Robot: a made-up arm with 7 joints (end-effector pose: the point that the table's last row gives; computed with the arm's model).
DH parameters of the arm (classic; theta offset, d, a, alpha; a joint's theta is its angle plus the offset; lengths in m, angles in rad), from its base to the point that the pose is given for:
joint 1: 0 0.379 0 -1.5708
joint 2: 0 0 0 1.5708
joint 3: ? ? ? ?
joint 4: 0 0 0.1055 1.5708
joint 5: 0 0.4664 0 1.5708
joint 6: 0 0 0.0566 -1.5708
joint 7: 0 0.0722 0 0
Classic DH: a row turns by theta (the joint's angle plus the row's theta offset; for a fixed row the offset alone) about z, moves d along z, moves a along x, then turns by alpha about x.
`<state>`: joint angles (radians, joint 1 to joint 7).
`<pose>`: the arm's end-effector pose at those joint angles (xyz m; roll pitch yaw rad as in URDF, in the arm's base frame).
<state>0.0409 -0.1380 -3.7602 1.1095 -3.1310 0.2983 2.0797</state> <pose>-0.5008 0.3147 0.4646 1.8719 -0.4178 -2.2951</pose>
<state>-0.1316 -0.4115 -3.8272 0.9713 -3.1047 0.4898 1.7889</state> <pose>-0.3853 0.4092 0.2896 1.9868 0.0346 -2.4660</pose>
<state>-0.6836 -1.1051 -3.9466 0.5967 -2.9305 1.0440 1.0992</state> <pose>0.1385 0.3362 0.0681 2.7540 1.0449 -2.3502</pose>
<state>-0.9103 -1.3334 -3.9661 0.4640 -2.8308 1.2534 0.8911</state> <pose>0.2682 0.1890 0.0853 -2.6552 1.1151 -1.7039</pose>
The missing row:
joint 3: 0 0.3325 0.0514 1.5708
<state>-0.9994 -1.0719 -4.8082 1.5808 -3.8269 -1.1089 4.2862</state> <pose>0.2631 0.4991 0.6490 1.1064 -1.0984 1.4077</pose>
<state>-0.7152 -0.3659 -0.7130 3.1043 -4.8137 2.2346 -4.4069</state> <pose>-0.1322 0.2300 1.1421 -1.9605 0.0701 -1.6706</pose>
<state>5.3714 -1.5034 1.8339 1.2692 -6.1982 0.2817 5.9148</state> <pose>0.2824 0.6134 0.2414 1.8708 0.3615 1.7516</pose>
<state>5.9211 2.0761 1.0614 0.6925 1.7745 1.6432 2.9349</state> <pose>0.0936 0.4468 0.2278 -0.9142 -0.0183 -1.1409</pose>
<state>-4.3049 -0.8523 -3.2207 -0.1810 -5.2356 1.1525 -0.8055</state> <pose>-0.0245 0.1433 0.2046 0.5677 1.4089 1.5581</pose>
